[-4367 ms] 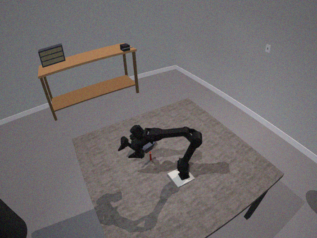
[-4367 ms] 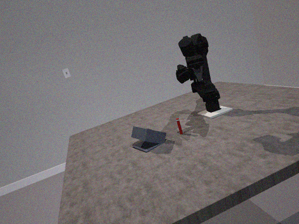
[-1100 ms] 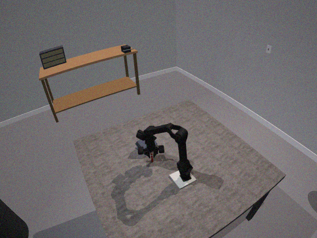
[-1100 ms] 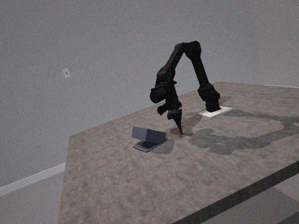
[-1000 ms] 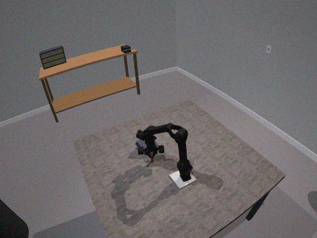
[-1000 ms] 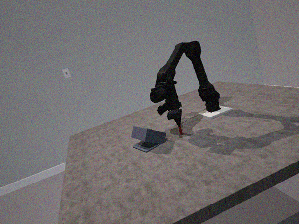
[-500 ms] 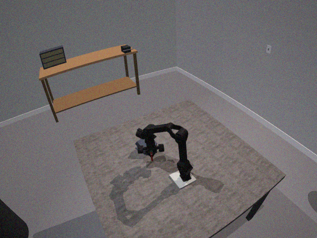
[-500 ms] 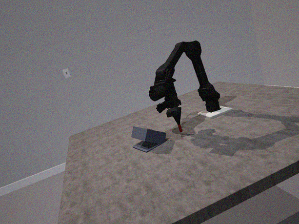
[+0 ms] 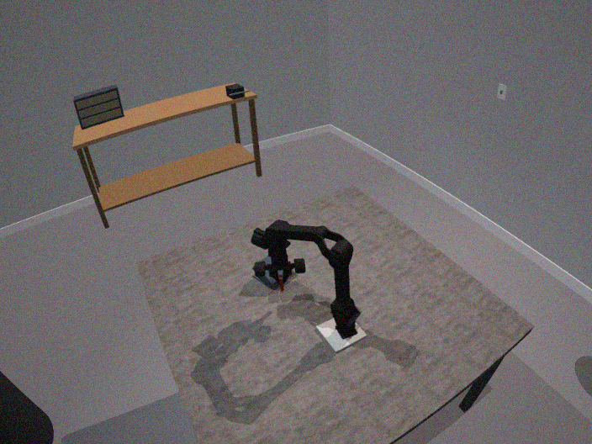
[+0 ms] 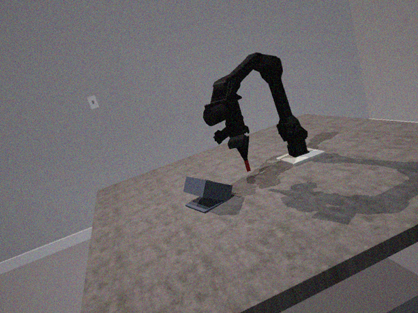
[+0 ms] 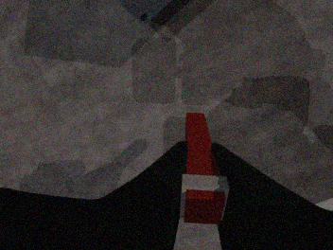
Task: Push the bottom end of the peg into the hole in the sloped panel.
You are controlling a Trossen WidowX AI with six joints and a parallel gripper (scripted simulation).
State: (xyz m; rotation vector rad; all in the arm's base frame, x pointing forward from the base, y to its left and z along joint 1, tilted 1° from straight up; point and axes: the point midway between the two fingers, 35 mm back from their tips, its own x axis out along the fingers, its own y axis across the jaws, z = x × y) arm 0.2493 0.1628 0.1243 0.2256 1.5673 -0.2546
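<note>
Now: gripper tip 15 cm short of the grey sloped panel, 6 cm above it and 1 cm to the left of it. From my gripper tip the other things lie so: red peg: 2 cm above.
</note>
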